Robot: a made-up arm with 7 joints.
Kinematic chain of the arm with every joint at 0, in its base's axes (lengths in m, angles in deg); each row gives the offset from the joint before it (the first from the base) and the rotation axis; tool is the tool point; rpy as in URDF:
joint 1: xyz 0 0 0.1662 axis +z
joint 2: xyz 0 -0.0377 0.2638 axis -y
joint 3: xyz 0 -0.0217 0.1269 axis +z
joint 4: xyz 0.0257 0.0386 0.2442 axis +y
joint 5: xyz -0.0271 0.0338 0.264 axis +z
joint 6: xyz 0 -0.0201 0.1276 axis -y
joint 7: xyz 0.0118 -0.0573 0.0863 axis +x
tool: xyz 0 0 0 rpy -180 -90 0
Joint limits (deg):
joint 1: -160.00..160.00
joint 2: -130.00..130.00
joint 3: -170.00..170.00
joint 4: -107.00..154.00
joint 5: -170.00..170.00
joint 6: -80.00..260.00
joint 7: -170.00..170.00
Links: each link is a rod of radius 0.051 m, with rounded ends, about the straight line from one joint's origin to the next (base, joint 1, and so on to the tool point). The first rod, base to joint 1, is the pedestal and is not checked.
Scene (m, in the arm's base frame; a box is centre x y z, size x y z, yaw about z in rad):
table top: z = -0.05
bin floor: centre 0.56 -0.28 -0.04 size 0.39 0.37 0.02 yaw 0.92
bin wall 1: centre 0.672 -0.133 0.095 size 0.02 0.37 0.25 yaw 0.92
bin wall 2: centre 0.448 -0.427 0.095 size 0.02 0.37 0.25 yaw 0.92
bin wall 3: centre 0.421 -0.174 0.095 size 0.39 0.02 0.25 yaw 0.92
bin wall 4: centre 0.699 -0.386 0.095 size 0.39 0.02 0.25 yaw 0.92
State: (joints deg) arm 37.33 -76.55 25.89 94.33 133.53 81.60 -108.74
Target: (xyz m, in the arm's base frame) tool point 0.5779 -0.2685 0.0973
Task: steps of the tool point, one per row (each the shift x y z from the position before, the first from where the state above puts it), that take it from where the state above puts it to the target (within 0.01 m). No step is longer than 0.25 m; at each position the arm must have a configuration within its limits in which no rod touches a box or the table.
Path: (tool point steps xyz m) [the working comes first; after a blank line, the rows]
Joints at the target: -13.43 -81.09 -16.57 54.07 124.79 64.84 -108.74
Straight joint move there: touches bin wall 1, bin wall 3.

1: 0.1409 -0.0259 0.0545
2: 0.1223 -0.0656 0.0809
3: 0.1137 -0.1464 0.0161
4: 0.0592 -0.1837 0.0343
5: -0.0067 -0.1973 0.0517
6: 0.0136 -0.0050 -0.0894
7: 0.0001 -0.0002 -0.0931
8: -0.0137 0.0051 -0.0946

